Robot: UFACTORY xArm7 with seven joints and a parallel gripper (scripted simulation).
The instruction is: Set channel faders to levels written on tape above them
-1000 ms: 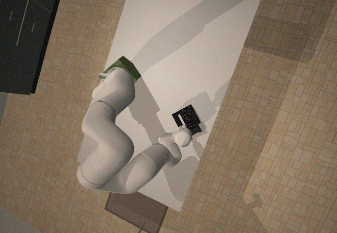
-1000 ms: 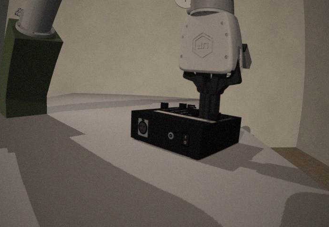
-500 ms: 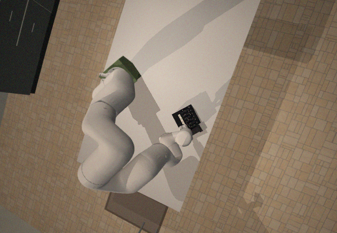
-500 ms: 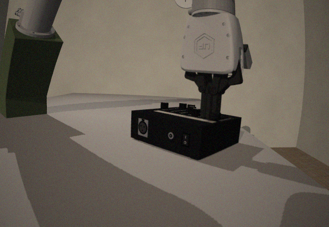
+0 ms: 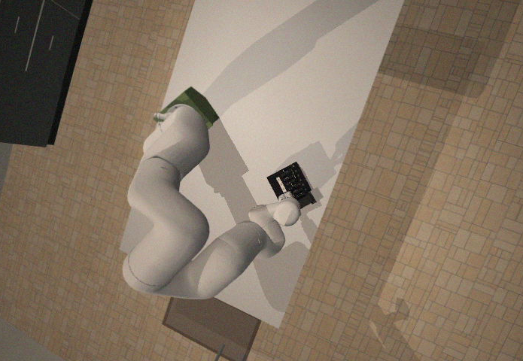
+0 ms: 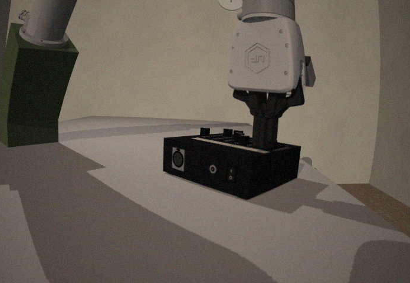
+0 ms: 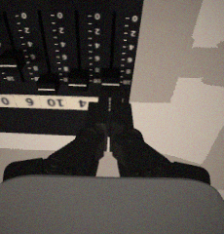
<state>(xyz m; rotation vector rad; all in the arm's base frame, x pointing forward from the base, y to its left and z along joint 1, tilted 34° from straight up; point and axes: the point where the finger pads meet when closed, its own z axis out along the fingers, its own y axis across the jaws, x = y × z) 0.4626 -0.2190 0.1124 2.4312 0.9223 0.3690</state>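
Right now my hand is 6 cm past the master fader cap, 12 cm to the right of it and 1 cm above it.
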